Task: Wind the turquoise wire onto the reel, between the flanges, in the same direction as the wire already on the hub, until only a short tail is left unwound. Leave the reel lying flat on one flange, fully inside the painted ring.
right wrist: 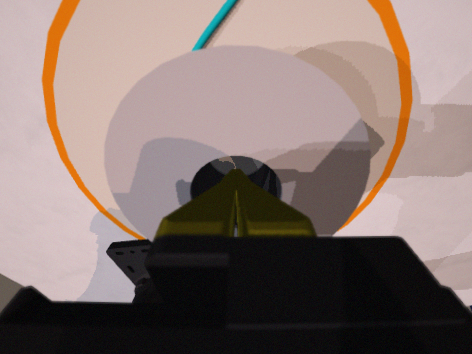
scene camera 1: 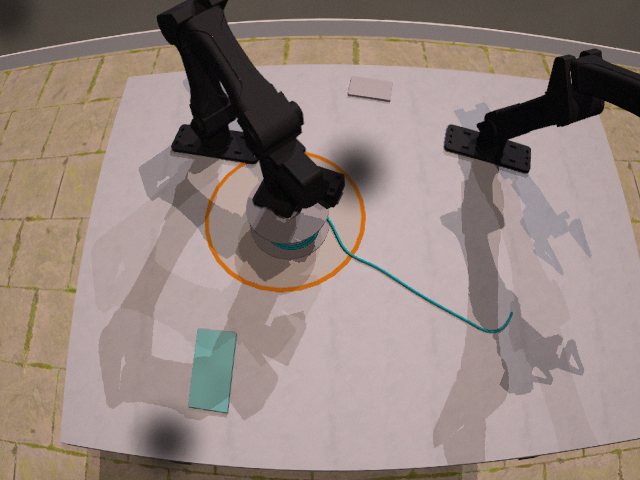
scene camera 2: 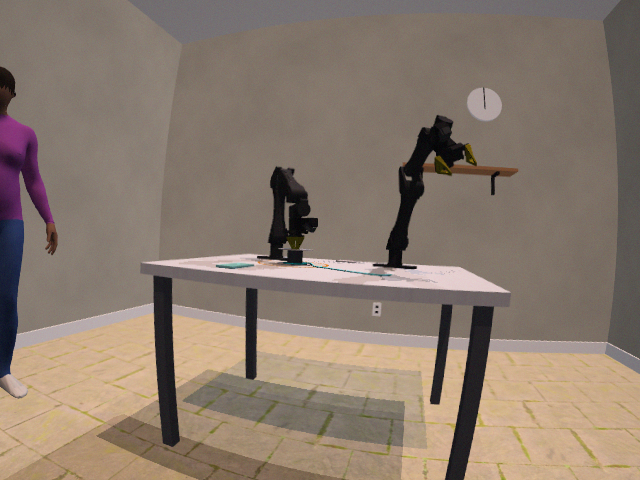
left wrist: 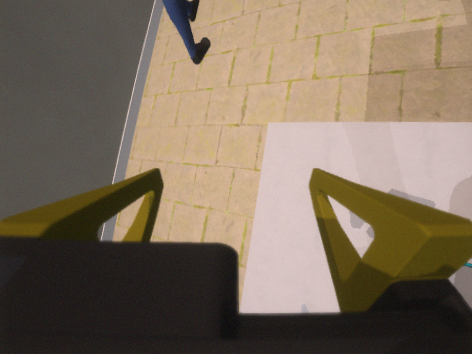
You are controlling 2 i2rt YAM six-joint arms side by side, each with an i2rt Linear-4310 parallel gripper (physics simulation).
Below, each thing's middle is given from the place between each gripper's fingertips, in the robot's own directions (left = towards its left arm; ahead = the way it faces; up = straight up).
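My right hand is 1 cm above the grey reel (scene camera 1: 266, 227), and as for the pale slab (scene camera 1: 362, 87), that's 4 cm below my right hand, 35 cm behind it and 16 cm to the left of it.
My left hand, measured from the grey reel, is 33 cm above, 28 cm past and 65 cm to the left of it. The pale slab is 36 cm below my left hand, 63 cm behind it and 49 cm to the right of it.
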